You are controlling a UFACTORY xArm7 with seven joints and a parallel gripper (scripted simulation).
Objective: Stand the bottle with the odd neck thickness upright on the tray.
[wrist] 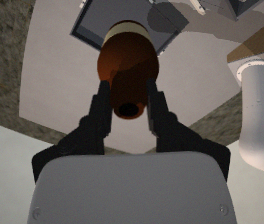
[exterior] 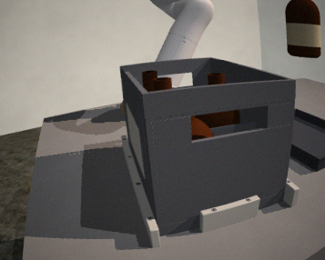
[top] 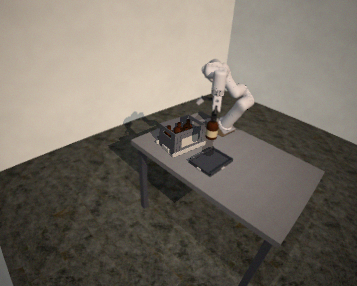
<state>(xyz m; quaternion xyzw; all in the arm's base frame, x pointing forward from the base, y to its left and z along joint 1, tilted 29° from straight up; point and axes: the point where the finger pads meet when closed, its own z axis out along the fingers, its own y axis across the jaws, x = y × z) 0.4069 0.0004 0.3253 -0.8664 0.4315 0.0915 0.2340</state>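
My hand is 32 cm above the dark flat tray, 3 cm to the right of it and 1 cm past it. The rest, counted from my hand: glass bottle 29 cm to the right, 25 cm below, 10 cm behind; then dark grey crate 26 cm to the right, 25 cm below, 1 cm behind.
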